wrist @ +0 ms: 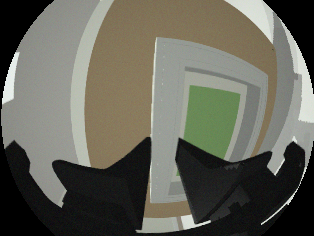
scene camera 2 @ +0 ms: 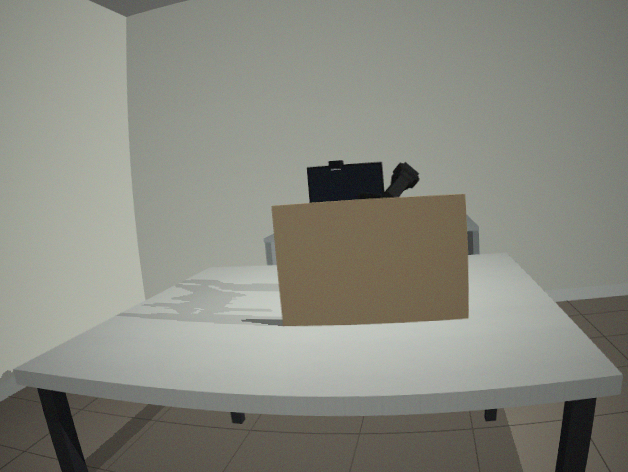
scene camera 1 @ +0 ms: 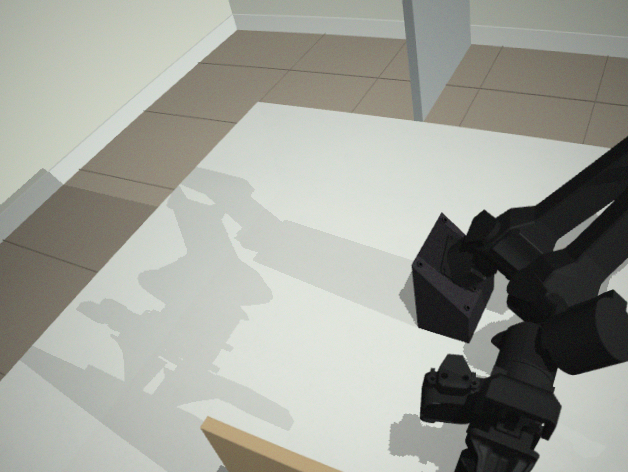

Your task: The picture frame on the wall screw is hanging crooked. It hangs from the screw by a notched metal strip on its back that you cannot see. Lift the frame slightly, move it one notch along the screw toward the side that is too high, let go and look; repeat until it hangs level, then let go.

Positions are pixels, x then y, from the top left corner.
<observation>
my gripper: holds a picture frame [wrist: 212,99]
</observation>
